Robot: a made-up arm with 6 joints.
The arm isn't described. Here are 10 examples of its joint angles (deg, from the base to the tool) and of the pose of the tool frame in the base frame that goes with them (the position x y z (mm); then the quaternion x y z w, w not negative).
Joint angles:
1: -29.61 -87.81 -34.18 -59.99 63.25 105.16
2: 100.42 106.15 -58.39 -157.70 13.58 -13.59
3: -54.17 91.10 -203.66 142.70 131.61 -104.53
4: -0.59 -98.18 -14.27 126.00 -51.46 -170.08
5: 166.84 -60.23 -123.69 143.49 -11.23 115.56
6: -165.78 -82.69 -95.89 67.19 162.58 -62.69
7: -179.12 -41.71 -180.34 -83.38 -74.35 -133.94
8: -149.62 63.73 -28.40 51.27 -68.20 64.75
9: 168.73 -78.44 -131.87 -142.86 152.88 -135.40
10: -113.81 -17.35 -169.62 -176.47 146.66 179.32
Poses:
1: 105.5 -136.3 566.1 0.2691 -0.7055 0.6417 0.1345
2: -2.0 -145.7 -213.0 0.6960 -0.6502 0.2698 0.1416
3: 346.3 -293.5 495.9 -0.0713 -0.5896 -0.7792 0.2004
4: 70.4 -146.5 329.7 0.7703 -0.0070 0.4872 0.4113
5: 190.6 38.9 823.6 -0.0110 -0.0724 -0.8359 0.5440
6: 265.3 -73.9 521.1 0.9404 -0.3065 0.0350 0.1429
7: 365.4 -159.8 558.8 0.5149 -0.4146 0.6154 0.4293
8: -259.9 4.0 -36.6 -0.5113 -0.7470 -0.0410 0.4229
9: 532.5 -5.4 427.5 -0.1972 -0.9680 -0.1390 0.0692
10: 112.3 280.5 698.7 -0.5603 0.7962 0.1323 0.1860
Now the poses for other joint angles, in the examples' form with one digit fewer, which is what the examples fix.
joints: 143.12 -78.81 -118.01 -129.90 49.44 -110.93
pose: 384 -254 766 0.324 0.393 0.601 0.616
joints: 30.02 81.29 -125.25 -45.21 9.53 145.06
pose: 550 388 -36 -0.763 0.560 -0.185 0.266
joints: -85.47 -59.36 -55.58 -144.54 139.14 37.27
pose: -103 3 703 -0.361 -0.536 -0.369 0.668
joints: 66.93 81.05 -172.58 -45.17 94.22 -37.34
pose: 358 570 197 0.582 0.717 0.077 0.376
